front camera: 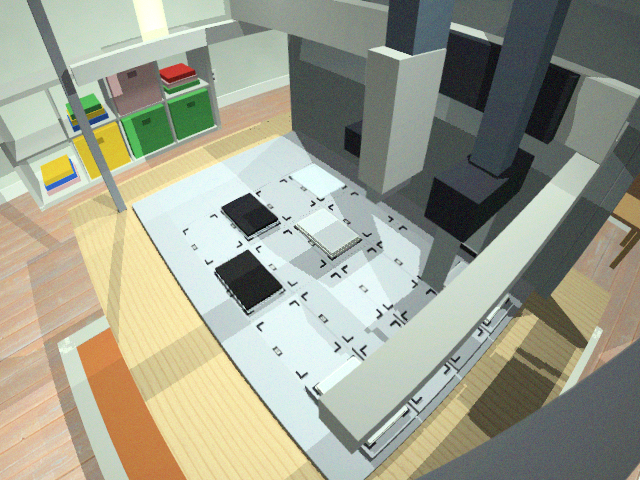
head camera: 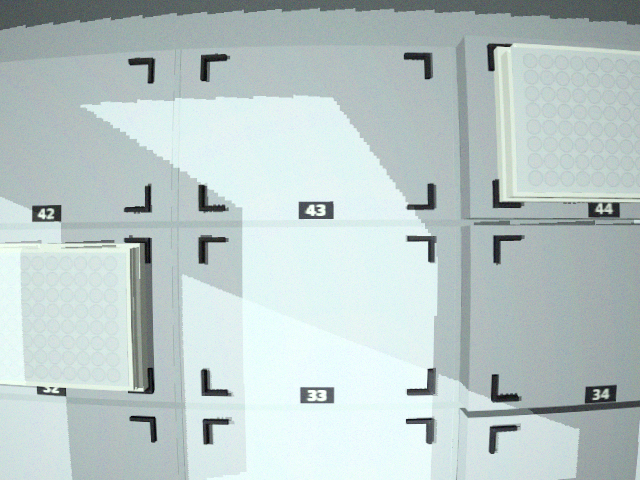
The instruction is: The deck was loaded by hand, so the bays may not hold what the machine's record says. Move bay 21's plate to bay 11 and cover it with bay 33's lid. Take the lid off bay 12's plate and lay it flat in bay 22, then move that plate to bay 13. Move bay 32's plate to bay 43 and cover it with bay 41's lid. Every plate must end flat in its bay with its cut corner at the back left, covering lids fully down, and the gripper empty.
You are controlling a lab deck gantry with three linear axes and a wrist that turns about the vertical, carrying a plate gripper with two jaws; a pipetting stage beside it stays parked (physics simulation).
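Frame: origin at the robot's base, x ahead, y left, z up, level; centimetres.
Seen in the pictures: gripper, fingertip midpoint: point(front camera: 450, 266); robot's base at its link origin: point(front camera: 184, 231).
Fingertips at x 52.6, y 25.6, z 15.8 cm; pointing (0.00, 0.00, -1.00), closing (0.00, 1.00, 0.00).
Observation:
Offsets run from my fingertips to a thing's top centre. "spot": to the spot under its first point.
My gripper point(front camera: 451, 269) hangs open with no plate or lid visible between its jaws, towards the right back of the deck. It does not show in the head view. A black plate @[dy -10.6, dx -46.2, dz -14.1 cm] point(front camera: 250, 212) sits in bay 21 and another black plate @[dy -21.3, dx -29.8, dz -14.1 cm] point(front camera: 249, 279) in bay 12; whether either has a lid is unclear. A pale plate @[dy +0.2, dx -29.8, dz -14.3 cm] point(front camera: 328, 232) point(head camera: 67, 315) sits in bay 32, its cut corner out of the head view. A thin pale lid @[dy +10.8, dx -46.2, dz -15.0 cm] point(front camera: 317, 179) lies in bay 41. Bays 43 and 33 show bare deck between their corner brackets; no lid shows in bay 33.
A pale plate @[dy +10.8, dx +3.0, dz -12.9 cm] point(head camera: 581, 124) stands in raised bay 44. Another pale piece @[spot: dy -21.4, dx -2.3, dz -12.9 cm] point(front camera: 338, 374) shows at the deck's front right, partly behind a grey beam point(front camera: 460, 304). The parked pipetting stage point(front camera: 398, 118) hangs left of the gripper. Further pale pieces lie along the right edge.

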